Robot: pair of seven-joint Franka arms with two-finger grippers.
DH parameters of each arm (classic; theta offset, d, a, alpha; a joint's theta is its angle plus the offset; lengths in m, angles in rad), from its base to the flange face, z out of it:
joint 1: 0 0.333 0 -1.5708
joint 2: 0 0 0 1.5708
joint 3: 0 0.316 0.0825 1.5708
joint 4: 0 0 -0.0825 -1.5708
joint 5: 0 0.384 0 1.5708
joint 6: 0 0 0.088 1.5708
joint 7: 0 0.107 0 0
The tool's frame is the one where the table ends.
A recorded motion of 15 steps. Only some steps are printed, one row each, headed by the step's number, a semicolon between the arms.
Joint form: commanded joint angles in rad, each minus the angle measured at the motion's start. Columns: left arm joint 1, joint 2, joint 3, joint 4, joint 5, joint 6, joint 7; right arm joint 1, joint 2, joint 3, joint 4, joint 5, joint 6, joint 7.
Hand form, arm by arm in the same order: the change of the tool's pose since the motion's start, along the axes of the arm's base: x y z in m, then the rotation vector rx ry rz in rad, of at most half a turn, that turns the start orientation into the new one. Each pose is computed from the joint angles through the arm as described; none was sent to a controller.
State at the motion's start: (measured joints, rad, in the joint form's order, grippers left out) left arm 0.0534 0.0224 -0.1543 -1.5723 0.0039 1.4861 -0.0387; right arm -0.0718 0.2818 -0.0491 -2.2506 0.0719 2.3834 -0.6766
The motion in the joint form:
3: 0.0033 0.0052 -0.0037 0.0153 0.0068 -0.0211 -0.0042; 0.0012 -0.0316 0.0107 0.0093 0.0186 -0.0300 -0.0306
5: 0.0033 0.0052 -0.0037 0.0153 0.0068 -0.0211 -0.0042; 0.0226 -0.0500 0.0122 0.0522 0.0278 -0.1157 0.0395
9: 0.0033 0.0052 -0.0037 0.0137 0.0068 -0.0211 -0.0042; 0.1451 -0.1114 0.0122 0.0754 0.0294 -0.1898 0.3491
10: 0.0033 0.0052 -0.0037 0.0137 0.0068 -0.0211 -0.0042; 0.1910 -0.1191 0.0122 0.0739 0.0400 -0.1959 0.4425
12: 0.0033 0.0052 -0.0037 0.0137 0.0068 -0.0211 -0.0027; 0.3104 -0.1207 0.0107 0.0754 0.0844 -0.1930 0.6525
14: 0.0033 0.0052 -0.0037 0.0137 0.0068 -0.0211 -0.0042; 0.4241 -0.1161 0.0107 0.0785 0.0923 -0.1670 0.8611
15: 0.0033 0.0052 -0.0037 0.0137 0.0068 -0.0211 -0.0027; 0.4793 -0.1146 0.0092 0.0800 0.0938 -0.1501 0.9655
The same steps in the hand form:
3: -0.0003 0.0009 0.0026 0.0074 0.0102 0.0038; 0.0038 0.0067 0.0178 0.0198 -0.0147 0.0280
5: -0.0003 0.0009 0.0026 0.0074 0.0102 0.0038; 0.0121 0.0196 0.0377 0.0254 0.0126 -0.0211
9: -0.0004 0.0009 0.0019 0.0076 0.0118 0.0038; 0.0155 0.0864 0.0746 -0.0122 0.0224 -0.2006
10: -0.0004 0.0009 0.0019 0.0076 0.0118 0.0038; 0.0129 0.1114 0.0778 -0.0182 0.0291 -0.2537
12: -0.0004 0.0009 0.0019 0.0074 0.0118 0.0023; 0.0042 0.1757 0.0796 -0.0193 0.0456 -0.3734
14: -0.0004 0.0009 0.0019 0.0076 0.0118 0.0038; -0.0081 0.2356 0.0803 -0.0392 0.0377 -0.4739
15: -0.0004 0.0009 0.0019 0.0074 0.0118 0.0023; -0.0158 0.2635 0.0813 -0.0465 0.0289 -0.5265

